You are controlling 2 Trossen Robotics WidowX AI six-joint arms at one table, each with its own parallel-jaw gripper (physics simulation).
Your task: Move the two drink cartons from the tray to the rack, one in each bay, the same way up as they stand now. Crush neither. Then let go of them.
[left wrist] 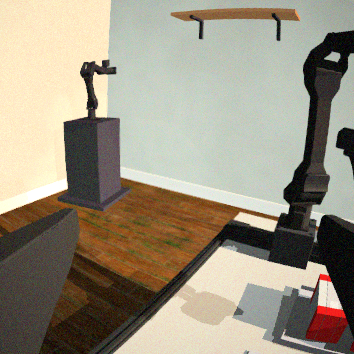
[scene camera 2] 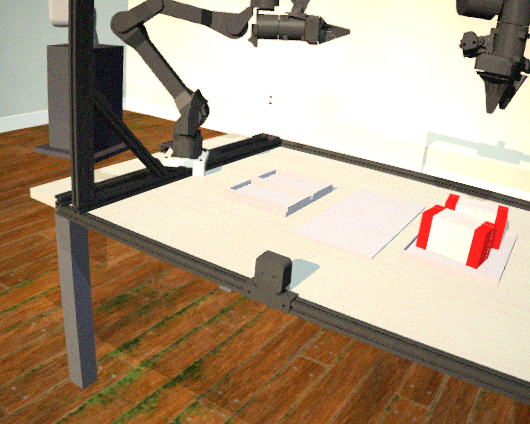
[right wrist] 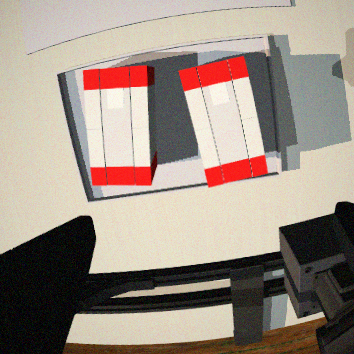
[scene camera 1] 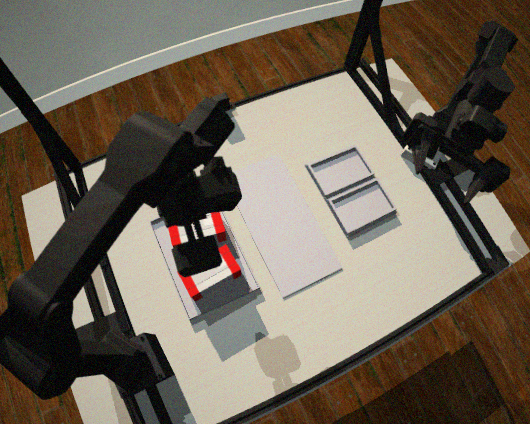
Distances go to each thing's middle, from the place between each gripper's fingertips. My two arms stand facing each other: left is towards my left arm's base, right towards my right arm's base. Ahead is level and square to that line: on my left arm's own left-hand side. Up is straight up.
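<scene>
There is the pale mat (scene camera 1: 295, 250), and my left gripper is 360 mm above it, 200 mm past it and 130 mm to the left of it. The grey tray (scene camera 1: 246, 283) I find 330 mm to the right of my left hand, 240 mm behind it and 350 mm below it.
The grey tray is also 26 cm below my right hand, 3 cm behind it and 1 cm to the left of it. Counted from my right hand, the pale mat is 21 cm to the left, 1 cm ahead and 26 cm below.
</scene>
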